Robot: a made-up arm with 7 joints. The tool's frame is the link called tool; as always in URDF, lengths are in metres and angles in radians.
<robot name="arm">
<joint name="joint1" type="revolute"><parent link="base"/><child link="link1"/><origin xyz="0 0 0.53" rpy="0 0 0"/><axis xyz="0 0 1"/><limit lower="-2.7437" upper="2.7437"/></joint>
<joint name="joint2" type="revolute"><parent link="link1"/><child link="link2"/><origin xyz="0 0 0" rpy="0 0 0"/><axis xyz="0 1 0"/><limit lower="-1.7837" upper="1.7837"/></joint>
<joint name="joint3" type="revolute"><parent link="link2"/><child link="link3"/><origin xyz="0 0 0.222" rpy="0 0 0"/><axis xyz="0 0 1"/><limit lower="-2.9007" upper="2.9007"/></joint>
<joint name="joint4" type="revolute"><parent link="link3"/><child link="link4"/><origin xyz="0.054 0 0" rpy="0 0 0"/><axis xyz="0 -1 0"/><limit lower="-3.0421" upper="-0.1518"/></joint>
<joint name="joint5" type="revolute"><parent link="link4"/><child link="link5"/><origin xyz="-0.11 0 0.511" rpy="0 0 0"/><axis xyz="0 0 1"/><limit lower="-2.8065" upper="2.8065"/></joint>
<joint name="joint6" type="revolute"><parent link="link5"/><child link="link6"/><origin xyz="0 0 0" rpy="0 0 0"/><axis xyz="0 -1 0"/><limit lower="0.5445" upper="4.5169"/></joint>
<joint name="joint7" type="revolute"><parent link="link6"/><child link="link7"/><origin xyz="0.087 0 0" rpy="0 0 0"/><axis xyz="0 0 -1"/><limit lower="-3.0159" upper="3.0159"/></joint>
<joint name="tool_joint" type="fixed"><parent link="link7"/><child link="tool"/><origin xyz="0 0 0" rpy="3.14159 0 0"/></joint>
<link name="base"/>
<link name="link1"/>
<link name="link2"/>
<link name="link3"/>
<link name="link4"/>
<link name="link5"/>
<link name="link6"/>
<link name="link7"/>
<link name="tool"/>
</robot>
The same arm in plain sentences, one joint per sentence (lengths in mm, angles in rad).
The arm has seven revolute joints in a row. What follows holds with every joint at zero, and every direction is one of the base frame's. Joint 1 lies 530 mm along +z from the base frame's origin and turns about +z, from -2.7437 to 2.7437 rad. Joint 2 lies at the same point as joint 1 and turns about +y, from -1.7837 to 1.7837 rad. Joint 3 lies 222 mm along +z from joint 2 and turns about +z, from -2.9007 to 2.9007 rad. Joint 4 lies 54 mm along +x from joint 3 and turns about -y, from -3.0421 to -0.1518 rad. Joint 5 lies 110 mm along -x and 511 mm along +z from joint 4 and turns about +z, from -2.8065 to 2.8065 rad. Joint 6 lies at the same point as joint 5 and turns about -y, from 0.5445 to 4.5169 rad. Joint 7 lies 87 mm along +x from joint 6 and turns about -z, from -3.0159 to 3.0159 rad. The tool frame, which is the frame that the pose is given for, lies at the same point as joint 7; its axes are the base frame's turned by roll 3.1416, pitch 0 and yaw 0 rad (as in URDF: about the fixed x, then y, then z).
